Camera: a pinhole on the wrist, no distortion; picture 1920 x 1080 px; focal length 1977.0 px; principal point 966.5 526.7 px. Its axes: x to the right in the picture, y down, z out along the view. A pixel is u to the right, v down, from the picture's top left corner.
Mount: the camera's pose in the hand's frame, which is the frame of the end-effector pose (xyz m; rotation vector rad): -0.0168 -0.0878 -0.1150 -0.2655 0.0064 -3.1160
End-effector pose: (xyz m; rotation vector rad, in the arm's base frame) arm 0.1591 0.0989 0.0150 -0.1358 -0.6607 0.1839
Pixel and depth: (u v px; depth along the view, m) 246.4 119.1 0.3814
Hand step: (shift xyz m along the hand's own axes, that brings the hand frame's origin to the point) 0.1835 -0.0082 0.2378
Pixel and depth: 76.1 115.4 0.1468
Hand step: 0.0728 -0.0567 0.0187
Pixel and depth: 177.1 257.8 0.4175
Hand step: 0.2173 -0.0298 0.2686
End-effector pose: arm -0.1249 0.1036 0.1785 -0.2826 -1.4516 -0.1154
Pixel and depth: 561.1 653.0 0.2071
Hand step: 0.0603 -0.1010 0.0819
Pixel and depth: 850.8 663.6 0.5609
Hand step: 0.1110 -0.1278 0.4321
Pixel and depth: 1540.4 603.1 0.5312
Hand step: -0.0786 -0.1121 0.4345
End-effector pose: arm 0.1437 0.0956 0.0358 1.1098 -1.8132 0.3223
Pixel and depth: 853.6 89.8 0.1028
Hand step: 0.0061 -0.0653 -0.0146
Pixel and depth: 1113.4 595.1 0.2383
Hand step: 0.0062 -0.0970 0.1228
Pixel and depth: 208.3 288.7 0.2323
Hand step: 0.1099 -0.0592 0.0990
